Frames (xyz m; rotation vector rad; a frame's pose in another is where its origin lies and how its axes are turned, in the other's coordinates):
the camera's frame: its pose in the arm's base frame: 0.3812 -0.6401 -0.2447 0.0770 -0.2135 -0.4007
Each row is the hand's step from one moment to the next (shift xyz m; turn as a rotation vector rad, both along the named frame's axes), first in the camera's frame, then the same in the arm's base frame.
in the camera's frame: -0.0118 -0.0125 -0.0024 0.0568 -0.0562 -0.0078
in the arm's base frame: -0.0148 -0.0067 -0.0060 0.0315 -0.0738 -0.0033
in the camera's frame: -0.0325 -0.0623 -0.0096 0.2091 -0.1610 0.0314
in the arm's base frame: -0.0507 -0.0441 -0.0228 0.1200 -0.2314 0.0518
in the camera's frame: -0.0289 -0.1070 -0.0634 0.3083 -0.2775 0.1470
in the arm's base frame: -0.0525 -0.0848 -0.0798 0.1395 -0.3813 0.1698
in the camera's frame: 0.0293 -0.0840 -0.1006 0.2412 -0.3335 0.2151
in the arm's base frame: 0.0168 -0.0854 -0.1022 0.0429 -0.4084 0.2169
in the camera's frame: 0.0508 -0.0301 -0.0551 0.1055 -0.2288 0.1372
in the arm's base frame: 0.0464 -0.0459 -0.0475 -0.0222 -0.2562 0.1272
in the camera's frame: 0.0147 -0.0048 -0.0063 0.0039 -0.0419 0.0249
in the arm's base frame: 0.0128 -0.0100 -0.0039 -0.0179 -0.0408 0.0201
